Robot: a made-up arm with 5 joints.
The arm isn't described. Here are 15 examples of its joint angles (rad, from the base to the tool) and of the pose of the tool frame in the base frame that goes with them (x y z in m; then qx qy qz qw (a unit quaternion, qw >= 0)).
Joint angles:
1: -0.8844 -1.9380 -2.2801 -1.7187 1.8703
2: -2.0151 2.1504 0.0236 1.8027 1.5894
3: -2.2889 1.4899 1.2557 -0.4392 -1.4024
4: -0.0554 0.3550 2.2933 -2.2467 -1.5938
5: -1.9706 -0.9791 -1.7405 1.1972 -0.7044
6: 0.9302 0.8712 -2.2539 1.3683 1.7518
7: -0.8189 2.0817 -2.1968 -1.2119 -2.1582
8: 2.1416 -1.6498 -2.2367 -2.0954 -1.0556
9: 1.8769 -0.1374 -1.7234 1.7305 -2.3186
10: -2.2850 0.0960 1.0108 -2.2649 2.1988
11: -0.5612 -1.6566 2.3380 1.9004 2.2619
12: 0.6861 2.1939 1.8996 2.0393 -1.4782
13: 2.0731 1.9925 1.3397 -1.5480 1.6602
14: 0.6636 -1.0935 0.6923 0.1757 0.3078
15: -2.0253 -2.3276 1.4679 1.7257 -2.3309
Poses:
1: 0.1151 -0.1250 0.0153 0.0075 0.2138 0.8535 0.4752
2: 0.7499 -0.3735 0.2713 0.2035 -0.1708 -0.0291 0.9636
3: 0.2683 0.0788 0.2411 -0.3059 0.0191 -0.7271 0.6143
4: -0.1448 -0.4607 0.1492 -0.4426 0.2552 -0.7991 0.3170
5: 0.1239 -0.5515 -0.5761 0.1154 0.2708 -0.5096 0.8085
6: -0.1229 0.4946 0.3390 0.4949 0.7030 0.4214 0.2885
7: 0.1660 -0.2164 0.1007 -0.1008 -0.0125 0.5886 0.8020
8: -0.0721 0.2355 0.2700 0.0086 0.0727 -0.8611 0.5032
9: 0.1627 0.9337 0.3259 -0.4329 -0.1796 0.7323 0.4941
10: -0.2511 0.5404 -0.4300 0.2404 -0.3675 -0.8384 0.3229
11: 0.2837 -0.1089 -0.5960 0.6633 0.3956 0.0498 0.6333
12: 0.0005 -0.7170 0.0054 -0.1657 0.3660 -0.5927 0.6981
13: 0.4115 0.2307 0.3384 -0.0280 0.2915 0.7240 0.6246
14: -0.3382 -0.8182 0.7204 -0.0846 -0.2466 -0.5223 0.8119
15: -0.2235 0.7265 0.1877 0.6335 0.2977 0.6287 0.3388
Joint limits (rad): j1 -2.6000..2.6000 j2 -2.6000..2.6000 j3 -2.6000..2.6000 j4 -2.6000..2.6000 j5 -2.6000..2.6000
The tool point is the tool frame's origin. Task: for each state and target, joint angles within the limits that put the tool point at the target. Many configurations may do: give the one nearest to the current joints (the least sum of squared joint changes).
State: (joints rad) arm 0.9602 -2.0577 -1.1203 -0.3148 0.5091
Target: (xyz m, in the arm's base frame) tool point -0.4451 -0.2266 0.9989
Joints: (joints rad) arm 0.6547 -1.6824 -0.6499 0.2519 0.3595
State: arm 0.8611 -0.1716 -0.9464 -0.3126 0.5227
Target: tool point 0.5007 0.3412 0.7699
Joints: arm 1.2903 0.2768 -0.8496 -0.0263 0.4578
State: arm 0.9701 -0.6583 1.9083 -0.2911 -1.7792
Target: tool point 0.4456 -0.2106 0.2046
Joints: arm 0.7926 0.0199 2.4658 0.1820 -1.6820
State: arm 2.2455 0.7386 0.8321 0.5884 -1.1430
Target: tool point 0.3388 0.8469 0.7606
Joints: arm 2.6000 -0.1170 0.3312 0.3775 -1.1076
